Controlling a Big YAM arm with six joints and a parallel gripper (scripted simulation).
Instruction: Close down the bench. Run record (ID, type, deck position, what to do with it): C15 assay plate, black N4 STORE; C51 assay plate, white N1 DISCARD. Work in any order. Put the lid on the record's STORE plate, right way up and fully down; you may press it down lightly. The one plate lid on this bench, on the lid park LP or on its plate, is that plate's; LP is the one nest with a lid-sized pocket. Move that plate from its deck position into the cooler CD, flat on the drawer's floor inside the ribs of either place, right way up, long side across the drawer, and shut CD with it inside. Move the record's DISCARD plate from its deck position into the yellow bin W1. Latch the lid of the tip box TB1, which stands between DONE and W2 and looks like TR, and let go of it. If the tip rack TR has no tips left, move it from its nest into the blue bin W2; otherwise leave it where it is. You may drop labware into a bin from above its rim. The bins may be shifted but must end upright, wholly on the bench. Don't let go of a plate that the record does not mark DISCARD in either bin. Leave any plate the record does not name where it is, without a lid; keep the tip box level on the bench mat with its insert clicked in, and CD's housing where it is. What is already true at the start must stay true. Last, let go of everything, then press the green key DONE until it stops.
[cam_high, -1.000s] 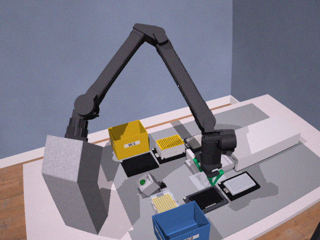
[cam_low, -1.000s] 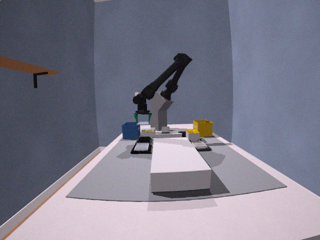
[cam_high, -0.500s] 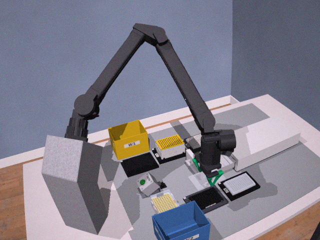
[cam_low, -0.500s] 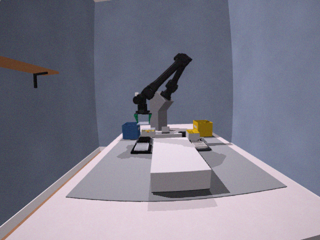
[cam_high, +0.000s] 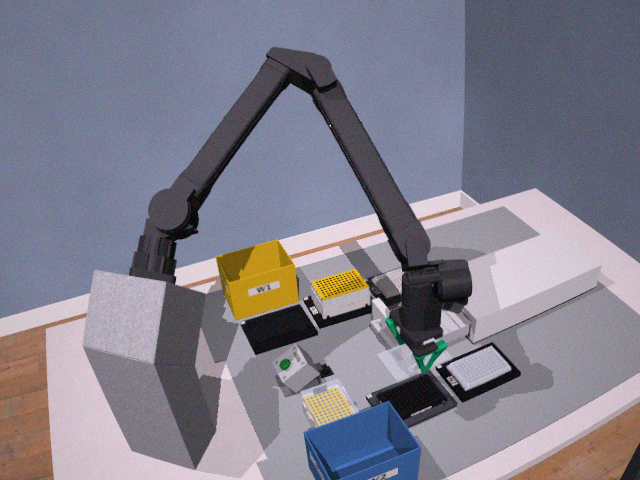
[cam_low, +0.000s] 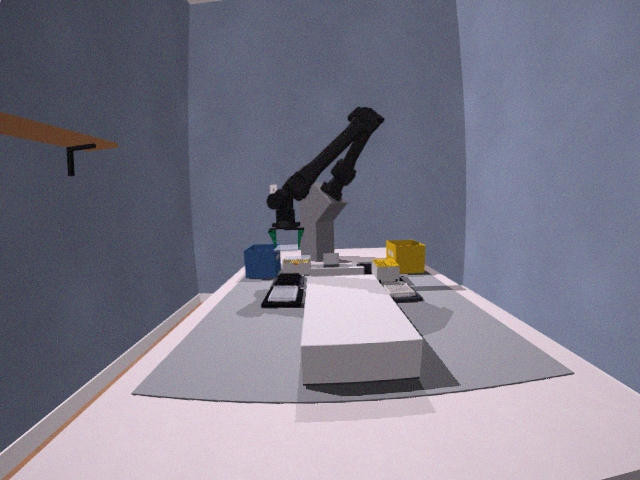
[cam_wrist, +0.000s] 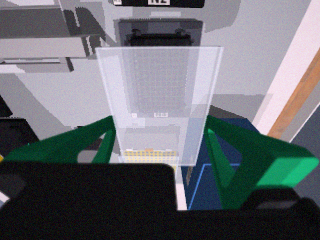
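Right now my hand is 13 cm above the black plate. From my hand the other things lie so: blue bin W2 (14 cm behind, 17 cm to the right, 11 cm below); then tip box TB1 (18 cm behind, 2 cm to the right, 10 cm below); then clear plate lid (right at my hand).
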